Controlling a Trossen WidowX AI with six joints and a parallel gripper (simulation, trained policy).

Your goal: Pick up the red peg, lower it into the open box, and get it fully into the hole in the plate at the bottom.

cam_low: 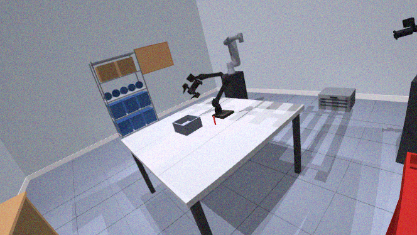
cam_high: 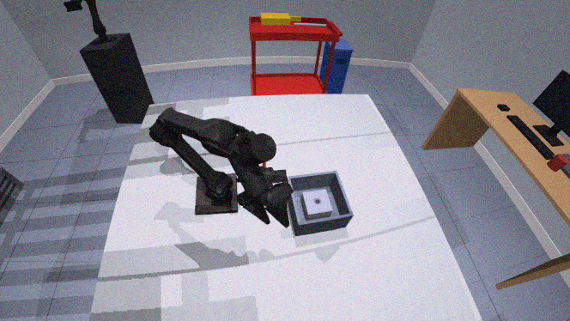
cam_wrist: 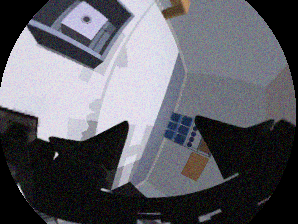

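My gripper tip is now 34 cm to the right of the red peg, 21 cm above it and 6 cm past it. Round my gripper tip: grey box: 22 cm below, 18 cm to the left, 14 cm ahead; pale plate: 20 cm below, 18 cm to the left, 14 cm ahead.
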